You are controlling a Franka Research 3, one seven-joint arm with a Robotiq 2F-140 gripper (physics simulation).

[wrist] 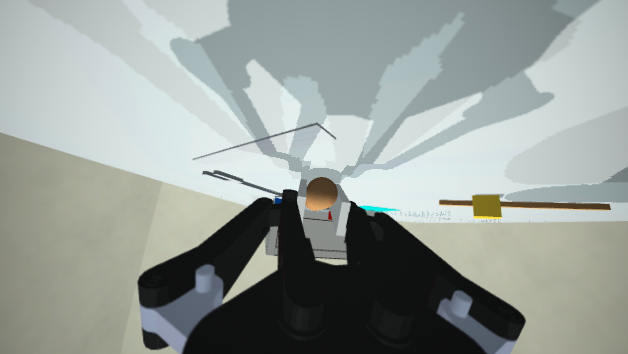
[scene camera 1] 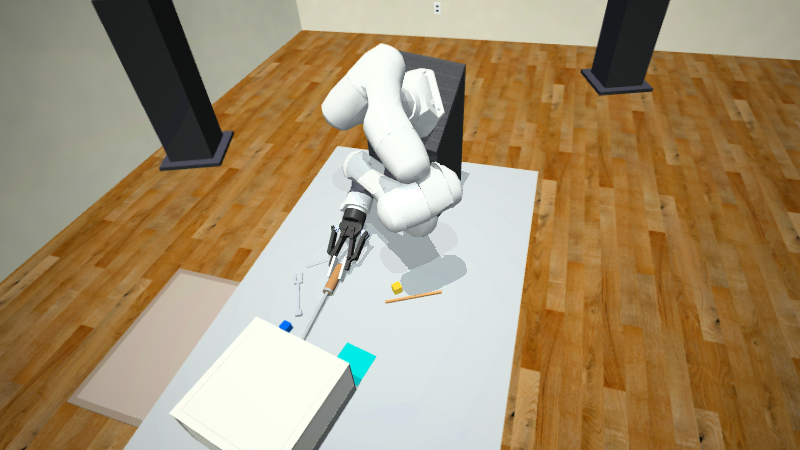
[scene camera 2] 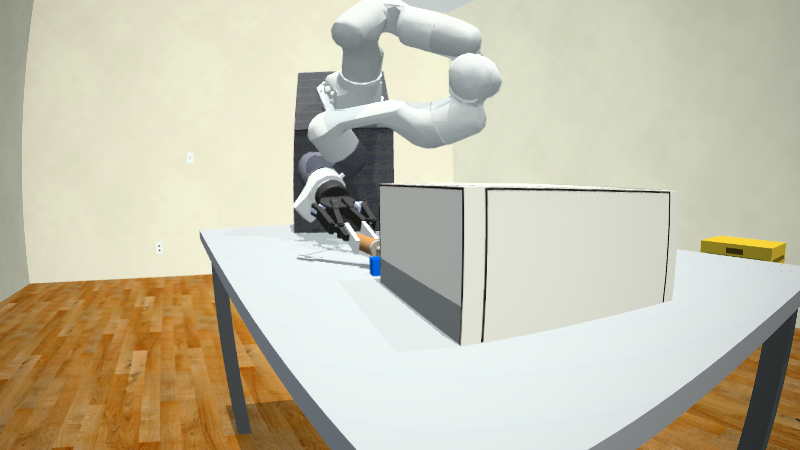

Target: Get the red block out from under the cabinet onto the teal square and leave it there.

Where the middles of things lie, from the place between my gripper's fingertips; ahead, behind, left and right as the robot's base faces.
Right now the hooked metal tool (wrist: 322,193) is 120 mm ahead of my hand and 10 mm to the right of it. The rest, counted from my hand: orange stick (wrist: 537,205) 240 mm to the left, 90 mm ahead, 10 mm below; teal square (scene camera 1: 360,361) 290 mm ahead, 60 mm to the left, 10 mm below.
